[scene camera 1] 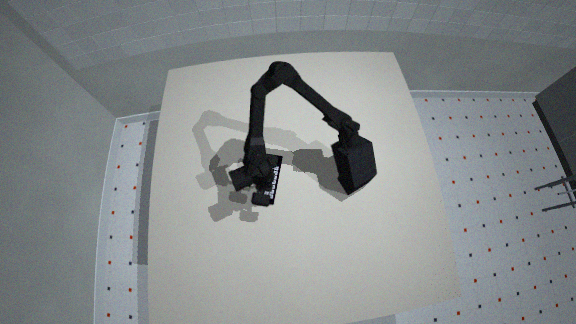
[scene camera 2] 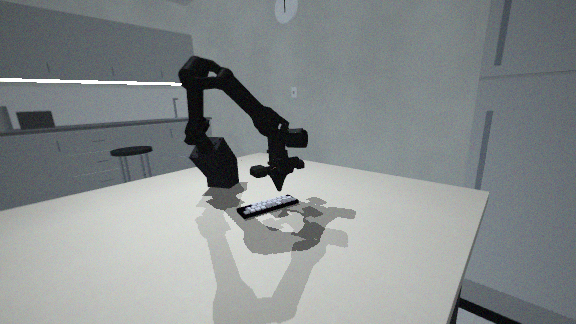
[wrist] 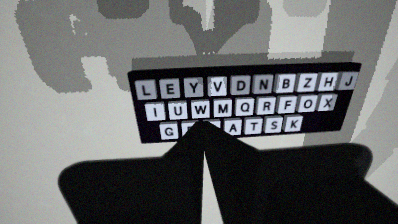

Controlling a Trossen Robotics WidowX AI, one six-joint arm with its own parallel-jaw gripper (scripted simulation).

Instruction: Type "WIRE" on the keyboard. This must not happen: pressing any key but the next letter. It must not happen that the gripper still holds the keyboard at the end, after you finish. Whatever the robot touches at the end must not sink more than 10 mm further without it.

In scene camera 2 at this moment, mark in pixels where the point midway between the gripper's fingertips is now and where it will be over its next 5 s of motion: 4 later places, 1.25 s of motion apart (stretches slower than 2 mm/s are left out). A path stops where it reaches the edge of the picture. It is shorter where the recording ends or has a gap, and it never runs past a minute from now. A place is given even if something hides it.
My gripper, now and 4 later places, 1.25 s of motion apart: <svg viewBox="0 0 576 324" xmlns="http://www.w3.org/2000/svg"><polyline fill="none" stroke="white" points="279,191 280,199 280,191 289,197 288,196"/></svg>
